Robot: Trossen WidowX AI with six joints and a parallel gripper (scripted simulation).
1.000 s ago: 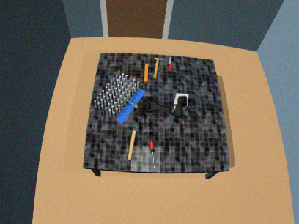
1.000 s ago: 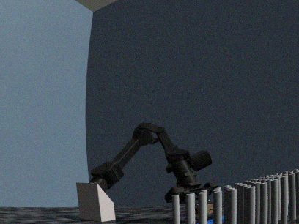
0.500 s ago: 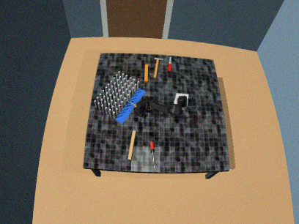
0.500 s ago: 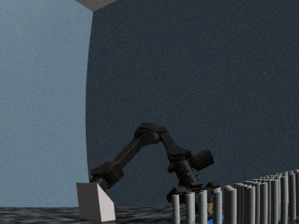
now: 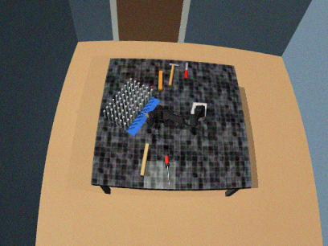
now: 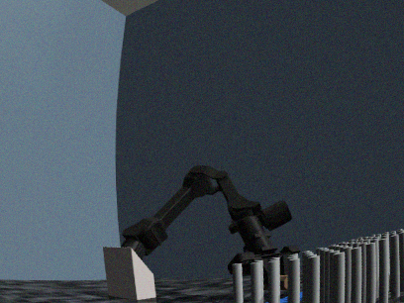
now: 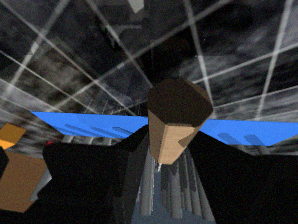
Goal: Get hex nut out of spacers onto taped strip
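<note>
My gripper tip is now 50 mm short of the blue taped strip, 40 mm to the left of it and 30 mm above it. Also, from my gripper tip: tiny red speck: 320 mm to the right, 30 mm behind, 20 mm below; then orange stick: 390 mm to the right, 110 mm behind, 10 mm below; then wooden-handled pick: 80 mm ahead, 60 mm to the right.
</note>
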